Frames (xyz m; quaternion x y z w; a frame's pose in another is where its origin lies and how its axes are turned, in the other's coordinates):
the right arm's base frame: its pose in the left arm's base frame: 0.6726 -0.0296 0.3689 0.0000 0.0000 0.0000 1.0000
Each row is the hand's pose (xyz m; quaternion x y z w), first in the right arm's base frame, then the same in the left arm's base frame.
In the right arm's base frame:
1: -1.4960 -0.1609 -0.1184 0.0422 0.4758 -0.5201 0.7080
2: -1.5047 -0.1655 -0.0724 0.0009 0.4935 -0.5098 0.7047
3: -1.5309 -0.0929 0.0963 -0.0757 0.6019 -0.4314 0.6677
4: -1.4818 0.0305 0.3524 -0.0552 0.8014 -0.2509 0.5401
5: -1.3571 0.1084 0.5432 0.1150 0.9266 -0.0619 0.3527
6: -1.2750 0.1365 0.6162 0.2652 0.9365 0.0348 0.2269
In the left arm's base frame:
1: -0.8234 -0.1905 0.2505 0.0422 0.4758 -0.5201 0.7080
2: -0.8321 -0.1951 0.2965 0.0009 0.4935 -0.5098 0.7047
3: -0.8583 -0.1225 0.4652 -0.0757 0.6019 -0.4314 0.6677
4: -0.8092 0.0009 0.7213 -0.0552 0.8014 -0.2509 0.5401
5: -0.6845 0.0788 0.9121 0.1150 0.9266 -0.0619 0.3527
6: -0.6024 0.1069 0.9851 0.2652 0.9365 0.0348 0.2269

